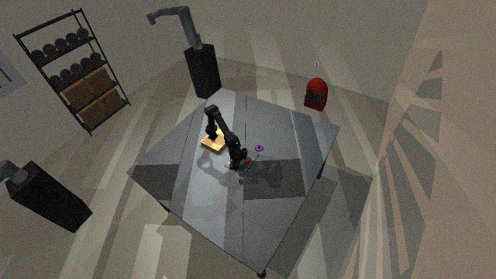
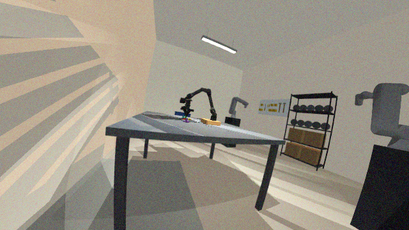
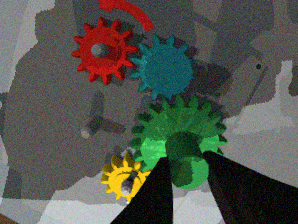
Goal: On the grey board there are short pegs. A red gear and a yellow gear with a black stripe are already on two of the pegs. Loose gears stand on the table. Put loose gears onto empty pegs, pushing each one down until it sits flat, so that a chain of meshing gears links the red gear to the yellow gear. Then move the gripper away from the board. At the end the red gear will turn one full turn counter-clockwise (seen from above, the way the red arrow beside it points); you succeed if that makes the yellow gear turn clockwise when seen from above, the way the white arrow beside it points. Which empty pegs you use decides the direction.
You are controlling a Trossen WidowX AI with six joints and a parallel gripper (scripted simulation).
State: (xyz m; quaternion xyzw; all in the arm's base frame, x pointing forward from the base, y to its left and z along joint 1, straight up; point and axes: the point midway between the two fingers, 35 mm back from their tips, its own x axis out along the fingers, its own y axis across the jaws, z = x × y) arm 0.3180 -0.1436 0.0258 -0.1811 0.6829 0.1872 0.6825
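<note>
Now: gripper tip 1 cm above the green gear. From my gripper tip the other things lie so: teal gear 4 cm ahead, 3 cm to the left, 2 cm below; then yellow gear 4 cm behind, 2 cm to the left, 2 cm below; then red gear 4 cm ahead, 7 cm to the left, 2 cm below.
</note>
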